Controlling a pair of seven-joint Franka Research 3 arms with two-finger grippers.
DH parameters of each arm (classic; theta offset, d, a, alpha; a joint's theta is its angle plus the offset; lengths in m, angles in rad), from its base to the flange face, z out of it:
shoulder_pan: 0 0.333 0 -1.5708
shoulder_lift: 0 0 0 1.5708
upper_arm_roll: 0 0.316 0.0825 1.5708
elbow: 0 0 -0.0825 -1.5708
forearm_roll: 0 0.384 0 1.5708
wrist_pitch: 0 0 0.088 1.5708
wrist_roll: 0 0.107 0 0
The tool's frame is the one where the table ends.
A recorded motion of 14 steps. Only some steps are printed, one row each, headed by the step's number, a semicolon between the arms.
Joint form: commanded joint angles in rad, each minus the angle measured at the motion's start. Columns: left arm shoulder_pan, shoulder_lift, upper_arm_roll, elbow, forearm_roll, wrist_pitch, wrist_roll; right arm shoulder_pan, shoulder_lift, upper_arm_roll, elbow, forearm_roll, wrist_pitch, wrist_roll.
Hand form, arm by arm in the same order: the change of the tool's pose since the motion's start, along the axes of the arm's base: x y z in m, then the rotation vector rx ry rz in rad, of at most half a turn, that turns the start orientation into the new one. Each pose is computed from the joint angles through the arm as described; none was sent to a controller.
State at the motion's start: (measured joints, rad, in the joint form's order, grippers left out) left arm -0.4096 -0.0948 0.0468 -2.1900 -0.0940 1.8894 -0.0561; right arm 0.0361 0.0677 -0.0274 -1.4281 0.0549 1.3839 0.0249
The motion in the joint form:
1: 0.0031 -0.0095 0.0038 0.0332 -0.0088 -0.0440 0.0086; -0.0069 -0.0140 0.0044 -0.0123 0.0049 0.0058 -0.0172
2: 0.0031 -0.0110 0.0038 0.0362 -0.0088 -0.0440 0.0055; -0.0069 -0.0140 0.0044 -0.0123 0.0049 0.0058 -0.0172
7: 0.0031 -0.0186 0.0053 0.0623 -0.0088 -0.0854 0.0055; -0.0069 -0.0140 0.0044 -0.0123 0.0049 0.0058 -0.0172
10: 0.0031 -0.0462 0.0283 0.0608 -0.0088 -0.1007 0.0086; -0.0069 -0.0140 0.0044 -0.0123 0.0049 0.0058 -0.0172
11: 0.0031 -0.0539 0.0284 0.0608 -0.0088 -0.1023 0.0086; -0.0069 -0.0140 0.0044 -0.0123 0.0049 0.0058 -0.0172
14: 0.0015 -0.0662 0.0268 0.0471 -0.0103 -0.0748 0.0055; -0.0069 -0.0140 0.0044 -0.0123 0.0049 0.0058 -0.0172
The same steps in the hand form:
1: 0.0024 0.0016 0.0165 -0.0115 0.0046 -0.0011; -0.0036 -0.0010 0.0027 0.0075 -0.0084 0.0146
2: 0.0029 0.0014 0.0186 -0.0124 0.0005 0.0019; -0.0036 -0.0010 0.0027 0.0075 -0.0084 0.0146
7: 0.0029 0.0018 0.0313 -0.0121 0.0084 -0.0004; -0.0036 -0.0010 0.0027 0.0075 -0.0084 0.0146
10: 0.0019 0.0144 0.0431 -0.0215 -0.0001 0.0177; -0.0036 -0.0010 0.0027 0.0075 -0.0084 0.0146
11: 0.0008 0.0149 0.0468 -0.0241 -0.0056 0.0176; -0.0036 -0.0010 0.0027 0.0075 -0.0084 0.0146
14: -0.0005 0.0140 0.0484 -0.0330 -0.0296 0.0205; -0.0036 -0.0010 0.0027 0.0075 -0.0084 0.0146

